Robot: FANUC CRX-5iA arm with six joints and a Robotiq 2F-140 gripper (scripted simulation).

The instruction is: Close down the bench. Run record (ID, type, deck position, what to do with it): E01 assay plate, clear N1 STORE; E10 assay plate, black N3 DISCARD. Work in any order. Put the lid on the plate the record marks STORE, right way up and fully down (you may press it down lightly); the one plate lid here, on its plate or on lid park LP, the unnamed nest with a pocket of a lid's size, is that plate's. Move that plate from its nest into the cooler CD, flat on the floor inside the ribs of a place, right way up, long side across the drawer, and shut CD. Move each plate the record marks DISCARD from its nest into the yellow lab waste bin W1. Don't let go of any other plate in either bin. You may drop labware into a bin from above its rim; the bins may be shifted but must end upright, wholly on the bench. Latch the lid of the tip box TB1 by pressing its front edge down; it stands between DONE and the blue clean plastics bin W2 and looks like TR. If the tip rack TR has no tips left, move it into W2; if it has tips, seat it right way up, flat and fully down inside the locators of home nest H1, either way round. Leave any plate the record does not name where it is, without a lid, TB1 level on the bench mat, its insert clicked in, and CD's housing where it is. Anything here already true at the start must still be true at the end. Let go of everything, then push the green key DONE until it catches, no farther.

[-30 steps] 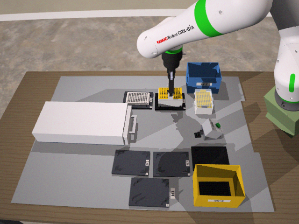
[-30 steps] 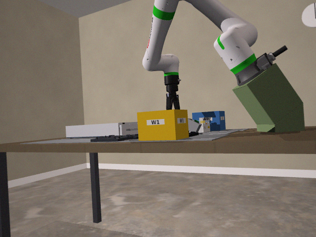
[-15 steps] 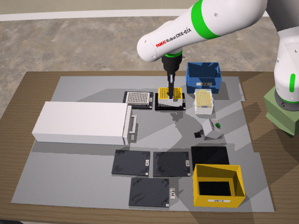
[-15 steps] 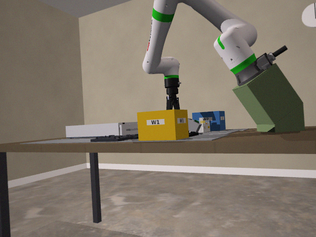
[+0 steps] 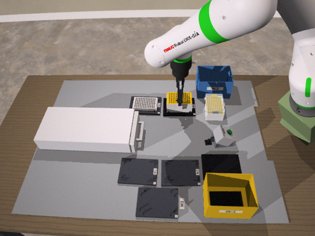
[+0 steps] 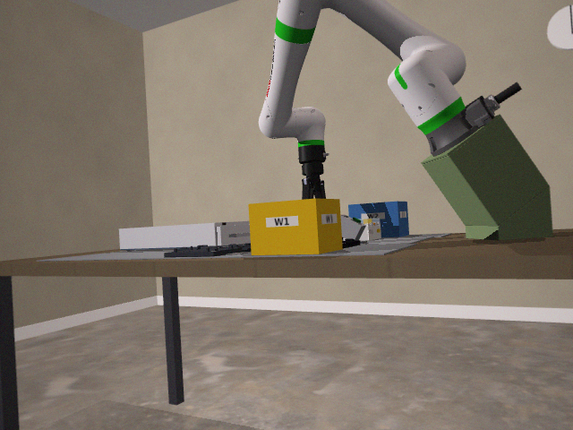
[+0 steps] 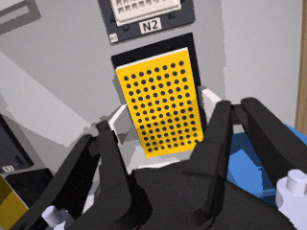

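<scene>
Right now my hand is 1 cm to the left of the tip rack TR, 1 cm past it and 1 cm above it. Also, from my hand: black nest N4 (6 cm below); then pale plate (18 cm ahead, 5 cm below, 2 cm to the left); then tip box TB1 (18 cm behind, 3 cm below).
</scene>
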